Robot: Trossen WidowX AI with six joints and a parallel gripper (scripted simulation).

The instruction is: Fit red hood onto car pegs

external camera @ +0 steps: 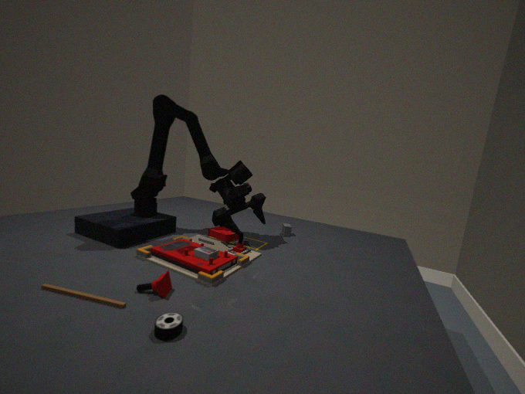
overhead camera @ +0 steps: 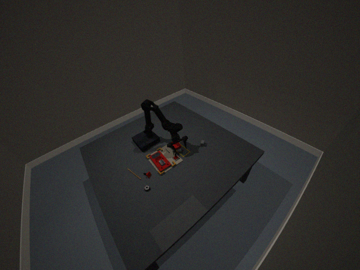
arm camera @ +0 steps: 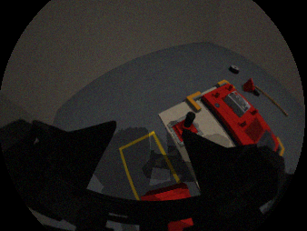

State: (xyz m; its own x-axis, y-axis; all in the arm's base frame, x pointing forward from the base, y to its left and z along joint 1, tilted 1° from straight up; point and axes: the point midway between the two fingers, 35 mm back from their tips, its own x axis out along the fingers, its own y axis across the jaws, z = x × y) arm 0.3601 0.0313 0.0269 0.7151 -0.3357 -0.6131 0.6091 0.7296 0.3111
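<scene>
My gripper tip is 12 cm past the red hood, 6 cm to the right of it and 5 cm above it. Also, from my gripper tip: wheel (40 cm to the right, 5 cm below, 1 cm behind); grey engine block (17 cm to the right, 7 cm behind, 4 cm below); wooden stick (39 cm to the right, 20 cm behind, 6 cm below).
</scene>
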